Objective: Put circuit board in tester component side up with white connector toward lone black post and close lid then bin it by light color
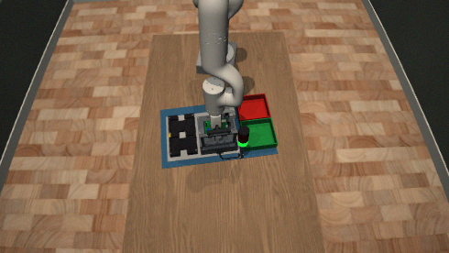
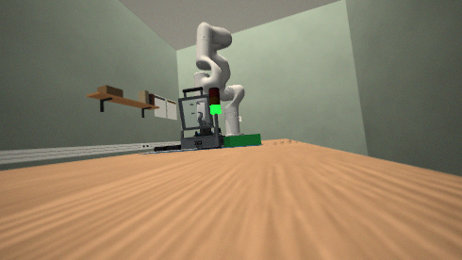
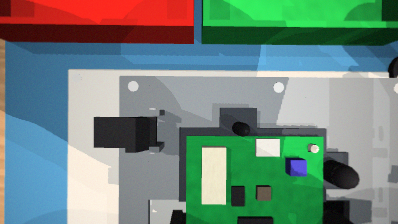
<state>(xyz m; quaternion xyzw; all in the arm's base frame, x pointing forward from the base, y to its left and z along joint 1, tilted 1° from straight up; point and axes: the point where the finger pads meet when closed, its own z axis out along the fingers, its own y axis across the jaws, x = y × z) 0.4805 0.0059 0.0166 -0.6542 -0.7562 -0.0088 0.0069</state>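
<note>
The green circuit board lies 1 cm below my hand. The rest, counted from my hand: dark nest (1 cm to the left, 1 cm below); then tester lid (11 cm ahead, 10 cm above, 2 cm to the left); then green bin (20 cm to the left, 7 cm below, 2 cm ahead).
</note>
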